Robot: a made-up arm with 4 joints.
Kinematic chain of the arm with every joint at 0, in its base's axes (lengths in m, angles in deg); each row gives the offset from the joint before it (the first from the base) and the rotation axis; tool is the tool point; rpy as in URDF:
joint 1: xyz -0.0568 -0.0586 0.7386 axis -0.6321 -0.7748 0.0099
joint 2: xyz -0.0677 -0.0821 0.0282 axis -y
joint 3: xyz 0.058 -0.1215 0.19 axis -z
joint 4: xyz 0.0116 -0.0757 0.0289 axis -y
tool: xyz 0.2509 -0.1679 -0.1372 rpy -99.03 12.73 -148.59
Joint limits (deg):
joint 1: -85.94..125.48
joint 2: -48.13..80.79
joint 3: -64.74..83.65
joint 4: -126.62..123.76
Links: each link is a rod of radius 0.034 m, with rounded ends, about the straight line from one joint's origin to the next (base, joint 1, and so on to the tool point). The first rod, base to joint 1, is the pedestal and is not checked.
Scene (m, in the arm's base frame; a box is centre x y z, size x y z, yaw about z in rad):
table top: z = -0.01
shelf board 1: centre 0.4 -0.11 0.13 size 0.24 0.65 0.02 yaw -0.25
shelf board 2: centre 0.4 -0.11 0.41 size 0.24 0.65 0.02 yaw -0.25
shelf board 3: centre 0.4 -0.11 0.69 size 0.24 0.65 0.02 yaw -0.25
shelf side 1: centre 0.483 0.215 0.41 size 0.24 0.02 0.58 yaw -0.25
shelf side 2: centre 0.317 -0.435 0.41 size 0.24 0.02 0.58 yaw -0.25
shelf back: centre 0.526 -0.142 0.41 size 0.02 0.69 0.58 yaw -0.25
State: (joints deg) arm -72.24 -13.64 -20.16 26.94
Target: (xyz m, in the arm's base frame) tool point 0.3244 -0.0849 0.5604
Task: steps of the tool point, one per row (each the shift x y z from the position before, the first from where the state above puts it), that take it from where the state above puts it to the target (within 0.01 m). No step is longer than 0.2 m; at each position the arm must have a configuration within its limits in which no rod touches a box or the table.
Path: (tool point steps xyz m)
1: -0.1011 0.1456 -0.0037
2: -0.1131 0.1047 0.0488
3: -0.1052 0.0553 0.0807
4: -0.0855 0.0101 0.0889
5: 0.1054 0.0129 -0.0447
6: 0.1210 -0.0115 -0.0263
7: 0.1273 -0.0349 0.0037
8: 0.1211 -0.0537 0.0410
9: 0.1010 -0.0652 0.0799

